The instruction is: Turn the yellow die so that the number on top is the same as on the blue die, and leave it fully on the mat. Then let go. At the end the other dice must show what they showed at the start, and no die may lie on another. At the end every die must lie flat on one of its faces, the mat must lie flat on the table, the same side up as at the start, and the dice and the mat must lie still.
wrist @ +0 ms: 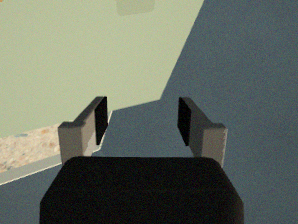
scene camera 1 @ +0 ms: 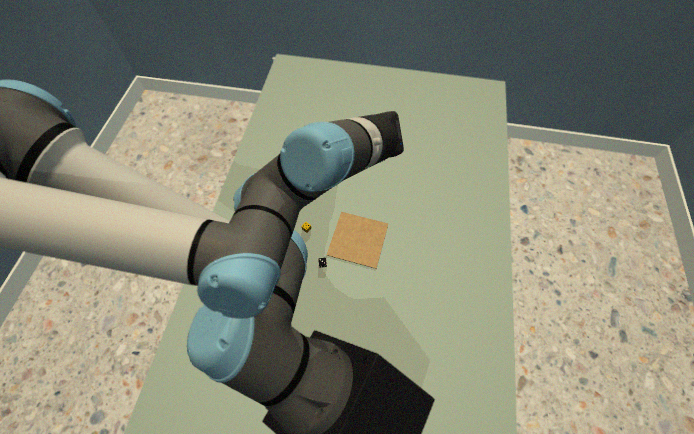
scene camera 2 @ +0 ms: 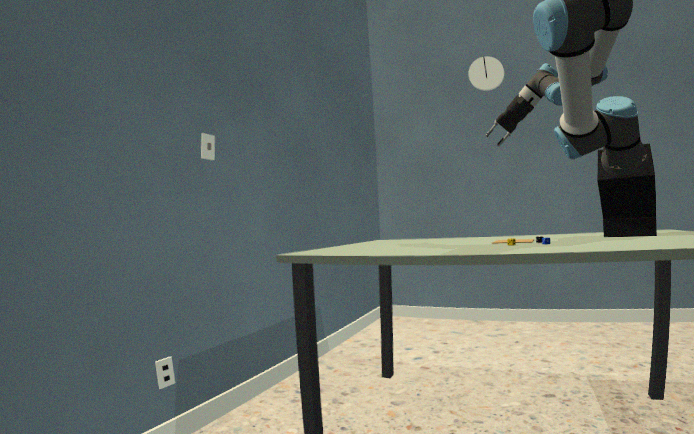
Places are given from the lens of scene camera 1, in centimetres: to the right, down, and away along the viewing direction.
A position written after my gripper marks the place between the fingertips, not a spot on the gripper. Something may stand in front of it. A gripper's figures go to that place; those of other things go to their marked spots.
my gripper [scene camera 1: 387,133]: 8, -16, 72
tan mat [scene camera 1: 356,239]: 3, 6, 102
